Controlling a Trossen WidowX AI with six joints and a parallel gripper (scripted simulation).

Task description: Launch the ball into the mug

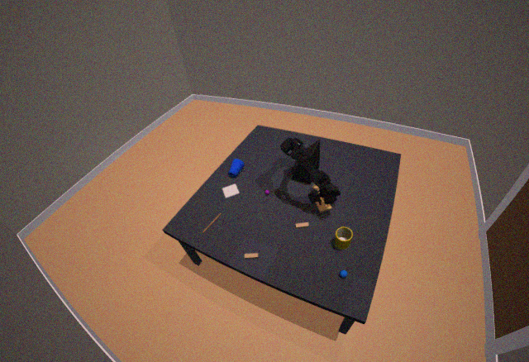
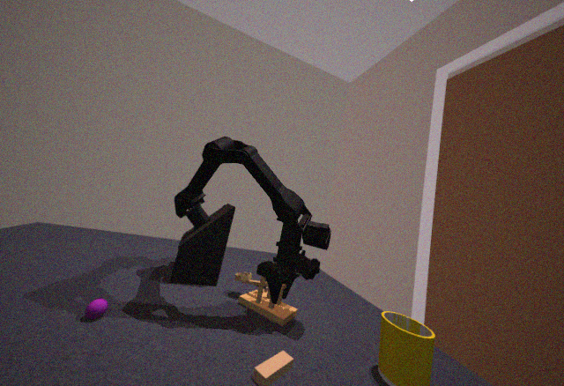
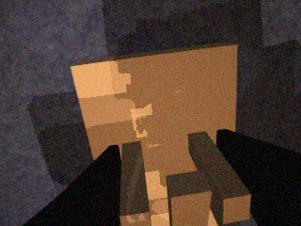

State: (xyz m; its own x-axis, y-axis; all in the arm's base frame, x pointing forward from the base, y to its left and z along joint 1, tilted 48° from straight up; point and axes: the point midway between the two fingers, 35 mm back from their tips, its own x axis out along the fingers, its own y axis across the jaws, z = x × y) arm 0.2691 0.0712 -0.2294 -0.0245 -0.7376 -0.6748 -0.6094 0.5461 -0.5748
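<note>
The purple ball lies 38 cm to the right of my gripper tip, 2 cm below it and 2 cm ahead of it. The rest, counted from my gripper tip: blue ball (41 cm ahead, 23 cm to the left, 1 cm below); then yellow mug (22 cm ahead, 18 cm to the left); then catapult (6 cm behind, 4 cm to the right, 2 cm above).
</note>
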